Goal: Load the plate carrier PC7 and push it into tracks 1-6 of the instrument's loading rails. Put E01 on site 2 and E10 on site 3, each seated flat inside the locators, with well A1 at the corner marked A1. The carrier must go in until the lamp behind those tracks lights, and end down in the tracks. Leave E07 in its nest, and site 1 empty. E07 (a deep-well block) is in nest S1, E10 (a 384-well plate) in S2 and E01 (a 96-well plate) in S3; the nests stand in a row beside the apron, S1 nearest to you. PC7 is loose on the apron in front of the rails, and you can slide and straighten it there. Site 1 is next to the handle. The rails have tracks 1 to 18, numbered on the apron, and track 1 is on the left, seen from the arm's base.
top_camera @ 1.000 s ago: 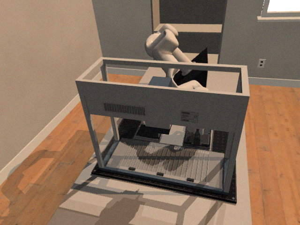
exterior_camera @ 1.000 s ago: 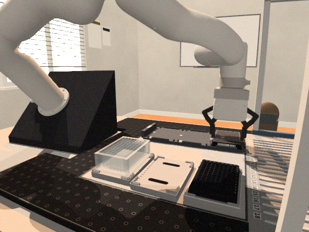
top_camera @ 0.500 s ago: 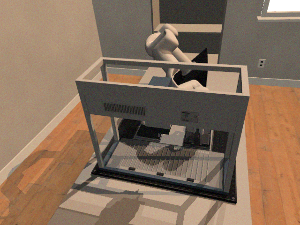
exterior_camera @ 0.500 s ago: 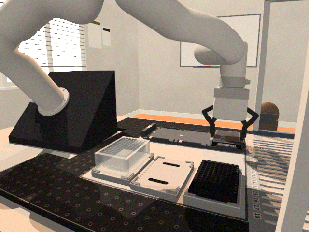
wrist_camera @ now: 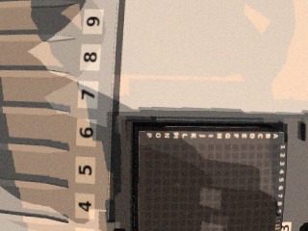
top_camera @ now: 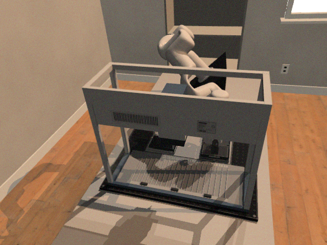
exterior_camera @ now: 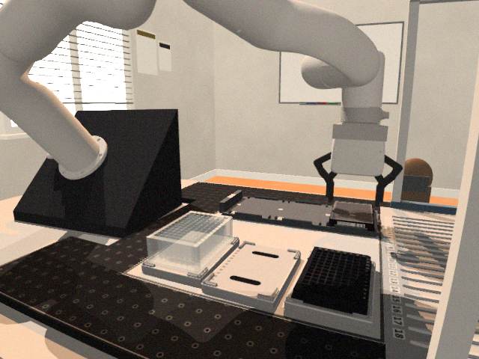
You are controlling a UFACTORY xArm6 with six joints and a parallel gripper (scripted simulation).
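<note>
My gripper is now 3 cm above the E10. Round my hand: instrument frame post (19 cm above, 13 cm to the left, 11 cm ahead); then 96-well plate E01 (26 cm to the right, 4 cm behind, 3 cm below); then carrier PC7 (11 cm behind, 4 cm below, 1 cm to the left).
</note>
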